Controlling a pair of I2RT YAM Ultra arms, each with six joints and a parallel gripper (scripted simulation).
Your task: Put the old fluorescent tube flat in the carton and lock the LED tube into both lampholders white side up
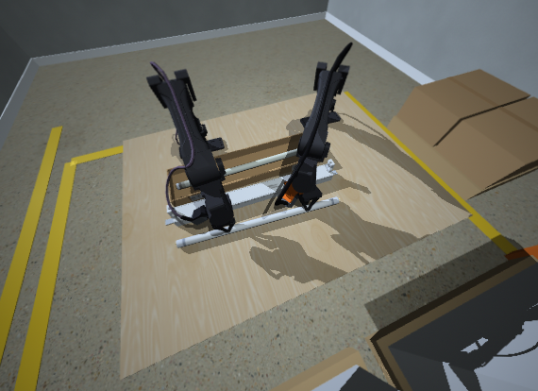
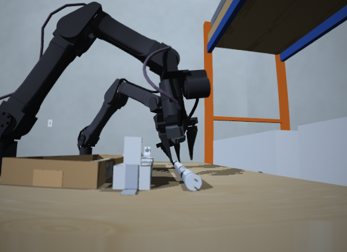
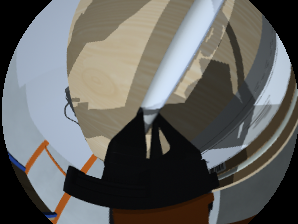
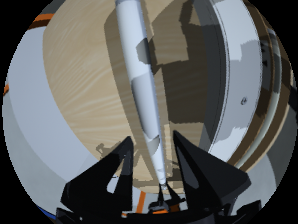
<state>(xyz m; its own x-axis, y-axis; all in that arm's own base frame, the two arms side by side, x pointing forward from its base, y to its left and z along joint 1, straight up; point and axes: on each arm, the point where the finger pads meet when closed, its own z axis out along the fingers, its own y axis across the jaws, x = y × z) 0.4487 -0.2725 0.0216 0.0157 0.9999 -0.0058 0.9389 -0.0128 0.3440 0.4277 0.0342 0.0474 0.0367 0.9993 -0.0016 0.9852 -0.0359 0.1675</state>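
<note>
The LED tube lies 120 mm to the left of my right hand, 30 mm below it and 10 mm ahead of it. The rest, counted from my right hand: brown carton (240 mm behind, 140 mm to the left, 20 mm below); white fixture (140 mm to the left, 100 mm behind, 10 mm above); old fluorescent tube (240 mm behind, 140 mm to the left, 30 mm below).
</note>
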